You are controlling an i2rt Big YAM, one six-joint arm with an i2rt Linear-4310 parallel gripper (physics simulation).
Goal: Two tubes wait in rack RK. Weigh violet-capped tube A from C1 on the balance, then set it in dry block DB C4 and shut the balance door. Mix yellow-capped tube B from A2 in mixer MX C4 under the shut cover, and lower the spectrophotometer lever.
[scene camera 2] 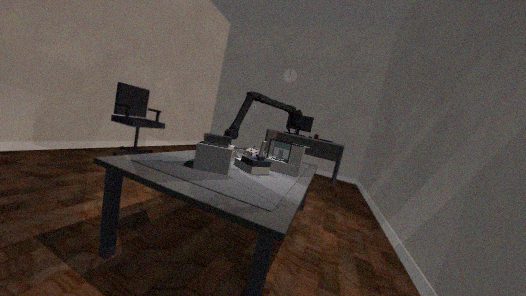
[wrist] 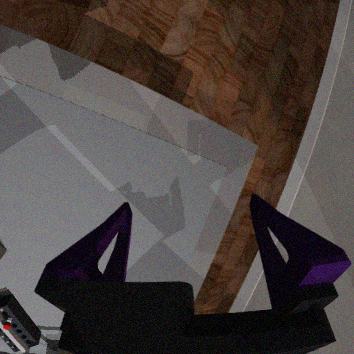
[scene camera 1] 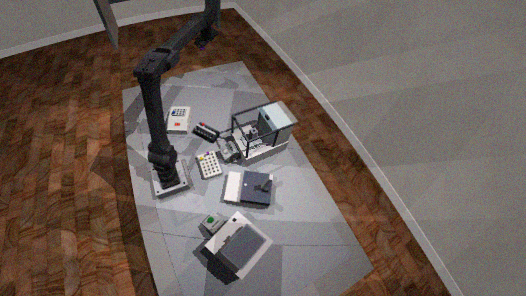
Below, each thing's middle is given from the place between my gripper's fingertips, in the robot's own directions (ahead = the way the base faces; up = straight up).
Now: hand 60 cm to the left of the glass-box balance (scene camera 1: 262,131), 17 cm above it and 9 cm short of it.
